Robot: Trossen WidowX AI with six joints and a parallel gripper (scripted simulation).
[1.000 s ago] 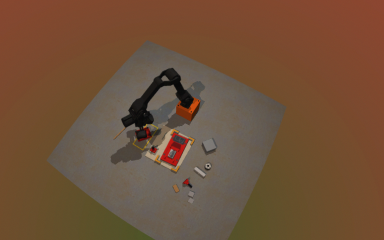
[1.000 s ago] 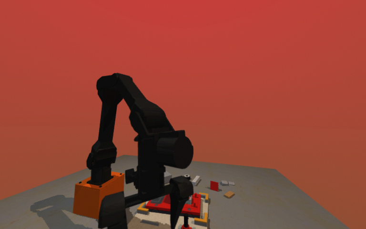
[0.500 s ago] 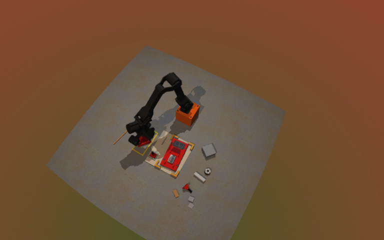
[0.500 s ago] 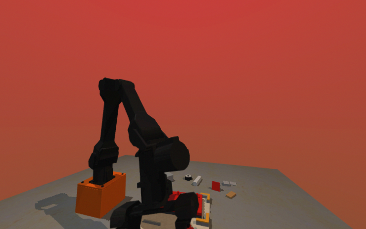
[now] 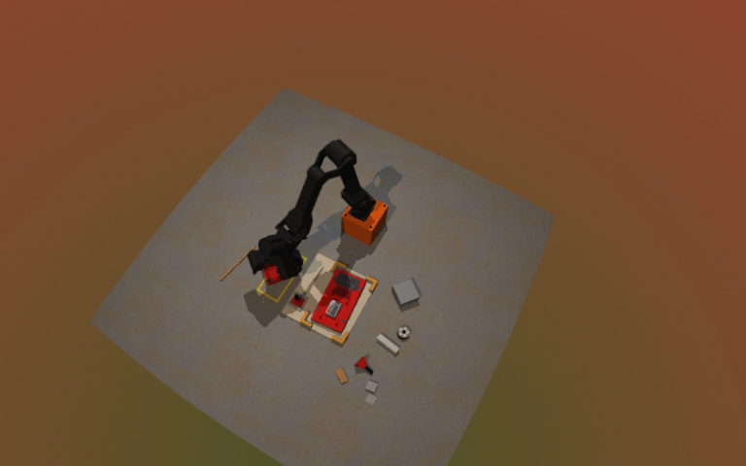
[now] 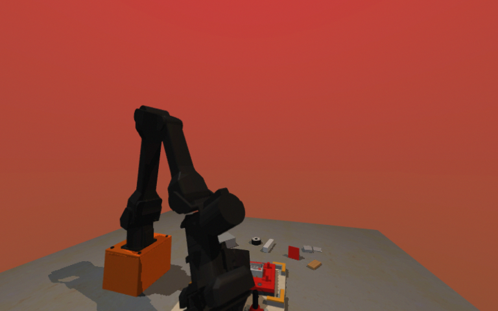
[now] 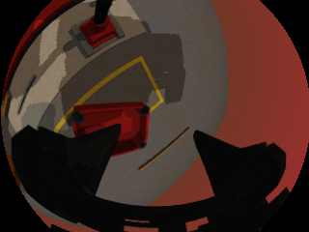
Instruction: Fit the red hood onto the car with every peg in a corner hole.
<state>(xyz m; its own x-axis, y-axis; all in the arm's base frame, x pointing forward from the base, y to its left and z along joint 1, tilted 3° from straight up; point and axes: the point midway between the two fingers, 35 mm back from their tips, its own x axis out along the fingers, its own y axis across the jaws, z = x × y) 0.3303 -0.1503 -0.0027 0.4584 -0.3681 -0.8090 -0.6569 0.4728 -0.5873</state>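
The red hood is 4 cm below my gripper tip, 4 cm behind it and 2 cm to the left of it. From my gripper tip the other things lie so: thin wooden stick: 12 cm to the right, 5 cm below, 1 cm ahead; tan tile: 38 cm to the left, 15 cm ahead, 5 cm below; grey engine block: 26 cm to the left, 3 cm below, 2 cm behind.
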